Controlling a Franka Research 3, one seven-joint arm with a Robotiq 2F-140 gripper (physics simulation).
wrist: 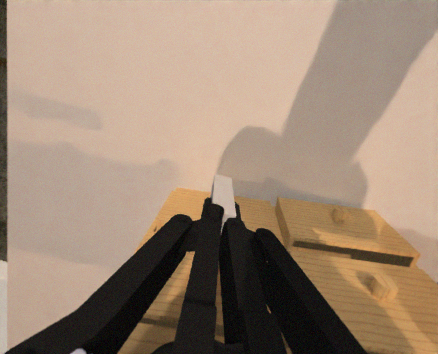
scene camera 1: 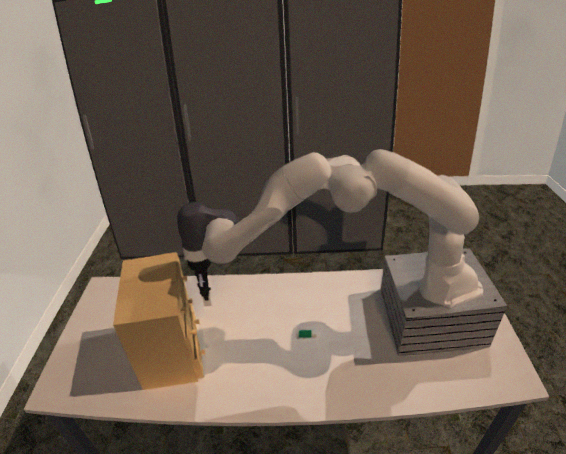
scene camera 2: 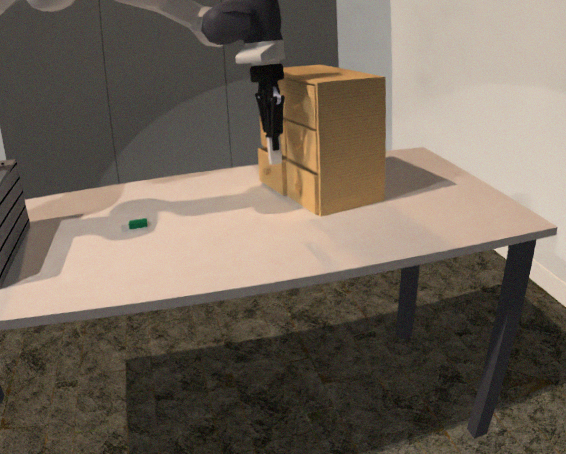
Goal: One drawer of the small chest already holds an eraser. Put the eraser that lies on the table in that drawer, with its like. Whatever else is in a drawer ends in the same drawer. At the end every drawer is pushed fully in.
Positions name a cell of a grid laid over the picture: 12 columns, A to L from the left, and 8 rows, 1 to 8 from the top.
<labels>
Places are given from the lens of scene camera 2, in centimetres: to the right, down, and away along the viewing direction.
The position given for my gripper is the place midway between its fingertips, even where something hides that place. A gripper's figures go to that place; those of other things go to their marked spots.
my gripper (scene camera 2: F3): -2, -15, 118
small wooden chest (scene camera 2: H2): 16, -28, 113
drawer (scene camera 2: F4): -2, -13, 134
The marked spots on the small wooden chest and the drawer are 31 cm apart.
</labels>
